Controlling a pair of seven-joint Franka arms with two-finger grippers.
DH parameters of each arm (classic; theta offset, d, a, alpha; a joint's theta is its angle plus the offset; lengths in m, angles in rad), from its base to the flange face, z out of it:
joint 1: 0 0.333 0 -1.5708
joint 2: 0 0 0 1.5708
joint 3: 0 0.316 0.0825 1.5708
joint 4: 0 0 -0.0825 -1.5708
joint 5: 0 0.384 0 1.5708
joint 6: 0 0 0.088 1.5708
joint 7: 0 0.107 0 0
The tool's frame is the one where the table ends.
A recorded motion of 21 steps. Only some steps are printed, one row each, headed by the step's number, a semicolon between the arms.
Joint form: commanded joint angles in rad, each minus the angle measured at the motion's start. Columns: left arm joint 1, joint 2, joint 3, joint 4, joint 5, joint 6, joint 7; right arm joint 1, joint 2, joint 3, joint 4, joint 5, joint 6, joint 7.
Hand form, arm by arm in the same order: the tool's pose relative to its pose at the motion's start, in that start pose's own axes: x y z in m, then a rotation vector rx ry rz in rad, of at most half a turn. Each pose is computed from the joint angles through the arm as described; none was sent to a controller.
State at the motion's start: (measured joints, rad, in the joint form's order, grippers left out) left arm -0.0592 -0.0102 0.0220 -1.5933 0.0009 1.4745 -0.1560; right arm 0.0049 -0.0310 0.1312 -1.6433 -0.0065 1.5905 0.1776
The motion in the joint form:
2: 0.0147 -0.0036 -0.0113 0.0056 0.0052 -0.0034 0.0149; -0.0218 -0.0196 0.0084 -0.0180 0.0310 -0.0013 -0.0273
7: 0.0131 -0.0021 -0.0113 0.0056 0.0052 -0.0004 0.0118; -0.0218 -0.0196 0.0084 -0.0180 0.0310 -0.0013 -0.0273
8: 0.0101 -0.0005 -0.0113 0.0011 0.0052 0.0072 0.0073; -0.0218 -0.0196 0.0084 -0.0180 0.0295 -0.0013 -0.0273
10: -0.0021 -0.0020 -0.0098 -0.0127 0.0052 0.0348 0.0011; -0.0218 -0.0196 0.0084 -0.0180 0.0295 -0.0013 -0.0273
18: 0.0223 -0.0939 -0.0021 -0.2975 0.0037 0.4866 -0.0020; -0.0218 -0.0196 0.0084 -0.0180 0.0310 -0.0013 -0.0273
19: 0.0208 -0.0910 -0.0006 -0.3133 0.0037 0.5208 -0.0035; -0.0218 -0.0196 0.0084 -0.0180 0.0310 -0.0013 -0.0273
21: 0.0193 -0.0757 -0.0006 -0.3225 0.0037 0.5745 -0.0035; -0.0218 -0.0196 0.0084 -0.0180 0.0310 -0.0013 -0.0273
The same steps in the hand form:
2: -0.0013 -0.0026 -0.0041 0.0040 0.0065 0.0110; -0.0056 0.0043 -0.0017 0.0279 -0.0045 -0.0131
7: -0.0006 -0.0017 -0.0036 0.0039 0.0080 0.0095; -0.0056 0.0043 -0.0017 0.0279 -0.0045 -0.0131
8: 0.0006 0.0002 -0.0014 0.0040 0.0095 0.0080; -0.0056 0.0044 -0.0017 0.0265 -0.0043 -0.0132
10: 0.0022 0.0063 0.0018 0.0026 0.0248 0.0126; -0.0056 0.0044 -0.0017 0.0265 -0.0043 -0.0132
18: 0.0137 -0.0096 0.0466 -0.0419 0.2798 -0.0211; -0.0056 0.0043 -0.0017 0.0279 -0.0045 -0.0131
19: 0.0165 -0.0091 0.0522 -0.0445 0.2951 -0.0225; -0.0056 0.0043 -0.0017 0.0279 -0.0045 -0.0131
21: 0.0242 -0.0071 0.0586 -0.0486 0.3240 -0.0209; -0.0056 0.0043 -0.0017 0.0279 -0.0045 -0.0131

